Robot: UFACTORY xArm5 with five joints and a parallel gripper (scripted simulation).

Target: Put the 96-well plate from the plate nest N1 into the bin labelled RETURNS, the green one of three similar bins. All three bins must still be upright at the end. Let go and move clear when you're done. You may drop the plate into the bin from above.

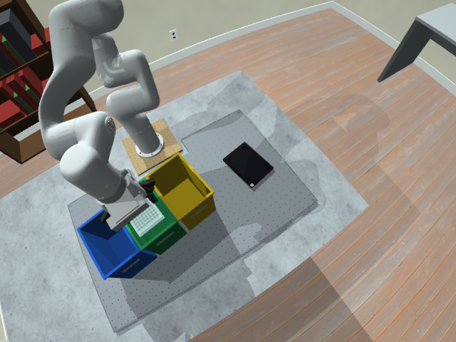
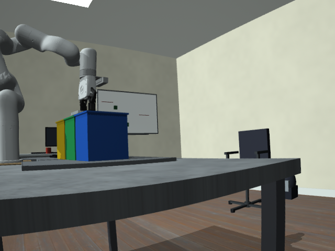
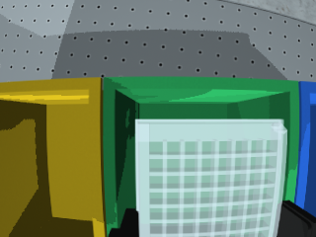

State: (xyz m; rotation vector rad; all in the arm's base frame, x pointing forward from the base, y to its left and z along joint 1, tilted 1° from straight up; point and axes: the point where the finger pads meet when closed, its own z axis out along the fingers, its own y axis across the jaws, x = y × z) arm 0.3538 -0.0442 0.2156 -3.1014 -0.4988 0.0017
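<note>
The white 96-well plate lies 1 cm below my hand. Round my hand: green bin (12 cm below); blue bin (4 cm ahead, 12 cm to the right, 12 cm below); yellow bin (4 cm behind, 13 cm to the left, 12 cm below).
</note>
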